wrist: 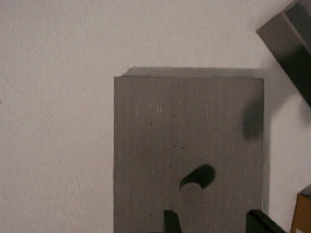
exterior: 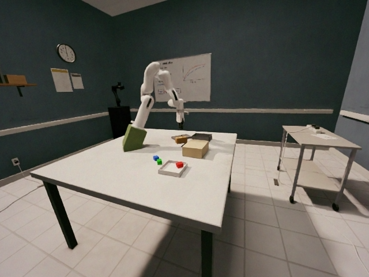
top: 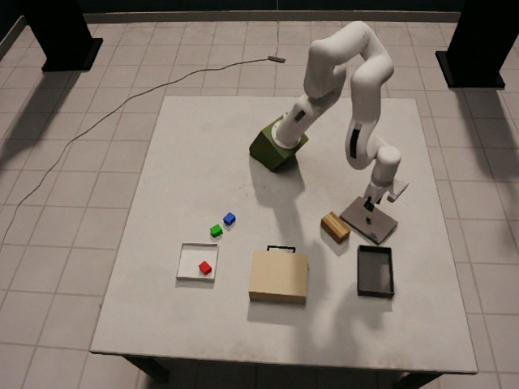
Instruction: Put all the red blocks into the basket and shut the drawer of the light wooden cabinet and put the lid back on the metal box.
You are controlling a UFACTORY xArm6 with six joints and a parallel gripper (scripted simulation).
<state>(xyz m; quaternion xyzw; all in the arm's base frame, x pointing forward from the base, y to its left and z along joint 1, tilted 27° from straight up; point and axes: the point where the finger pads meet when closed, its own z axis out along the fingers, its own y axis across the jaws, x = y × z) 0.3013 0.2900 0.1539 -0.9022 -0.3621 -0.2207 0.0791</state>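
Now: hand 110 mm above the grey metal lid. From my hand the other things lie so: blue block 550 mm to the right, 110 mm below; then light wooden cabinet 350 mm to the right, 250 mm ahead, 90 mm below; then drawer 350 mm to the right, 240 mm ahead, 90 mm below.
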